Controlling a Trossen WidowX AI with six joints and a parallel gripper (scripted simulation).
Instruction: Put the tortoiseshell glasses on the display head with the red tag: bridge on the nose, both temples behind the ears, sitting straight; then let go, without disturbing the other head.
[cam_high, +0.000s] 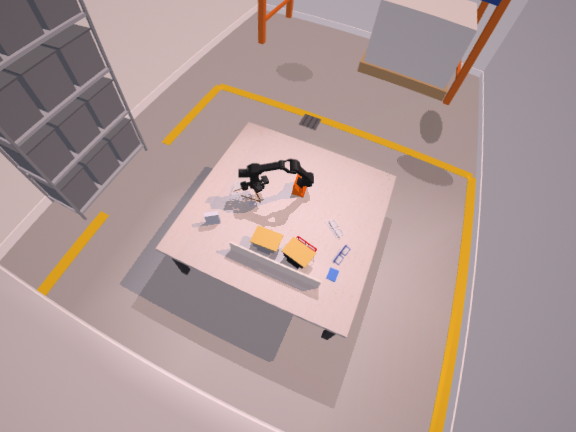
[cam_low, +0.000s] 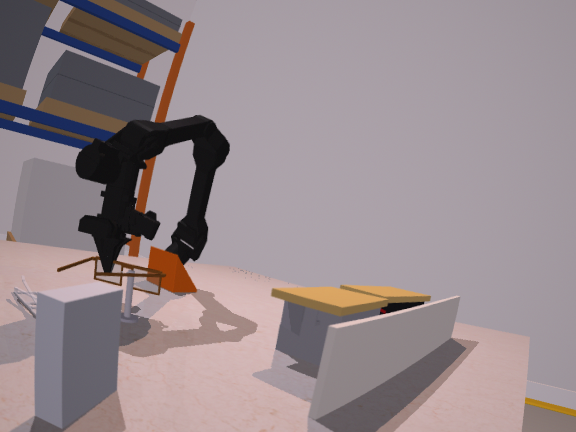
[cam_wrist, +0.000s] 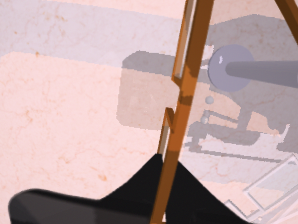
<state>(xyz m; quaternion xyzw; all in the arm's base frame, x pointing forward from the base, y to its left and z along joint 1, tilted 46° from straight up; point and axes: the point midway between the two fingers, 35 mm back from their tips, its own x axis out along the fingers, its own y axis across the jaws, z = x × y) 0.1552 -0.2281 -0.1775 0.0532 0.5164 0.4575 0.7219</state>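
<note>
My gripper tip is now 8 cm short of the grey stand and 4 cm above it. Round my gripper tip: white panel 49 cm ahead, 28 cm to the left, 1 cm below; then grey block 29 cm ahead, 20 cm to the right; then display head 33 cm ahead, 19 cm to the left.
</note>
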